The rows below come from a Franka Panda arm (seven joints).
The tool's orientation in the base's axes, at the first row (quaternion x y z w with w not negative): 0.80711, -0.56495, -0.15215, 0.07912
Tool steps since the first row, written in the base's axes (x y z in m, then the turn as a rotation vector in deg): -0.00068, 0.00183, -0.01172, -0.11, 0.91, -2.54; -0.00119, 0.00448, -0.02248, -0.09, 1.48, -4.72; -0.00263, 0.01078, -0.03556, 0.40, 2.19, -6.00; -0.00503, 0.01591, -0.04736, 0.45, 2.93, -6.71; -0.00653, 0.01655, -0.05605, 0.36, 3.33, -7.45; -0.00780, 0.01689, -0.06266, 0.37, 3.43, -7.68; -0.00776, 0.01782, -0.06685, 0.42, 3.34, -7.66; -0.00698, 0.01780, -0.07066, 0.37, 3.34, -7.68; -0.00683, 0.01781, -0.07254, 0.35, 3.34, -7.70
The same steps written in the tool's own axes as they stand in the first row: -0.00010, -0.00355, 0.01134, -0.49, -0.98, 2.47; -0.00106, -0.00724, 0.02175, -0.68, -1.85, 4.54; -0.00537, -0.01208, 0.03483, -0.99, -2.92, 5.61; -0.00908, -0.01528, 0.04696, -1.55, -3.43, 6.29; -0.00880, -0.01677, 0.05567, -1.84, -3.71, 7.04; -0.00848, -0.01775, 0.06233, -1.89, -3.83, 7.26; -0.00868, -0.01936, 0.06631, -1.80, -3.83, 7.22; -0.00783, -0.02119, 0.06963, -1.81, -3.80, 7.25; -0.00749, -0.02189, 0.07135, -1.81, -3.78, 7.28
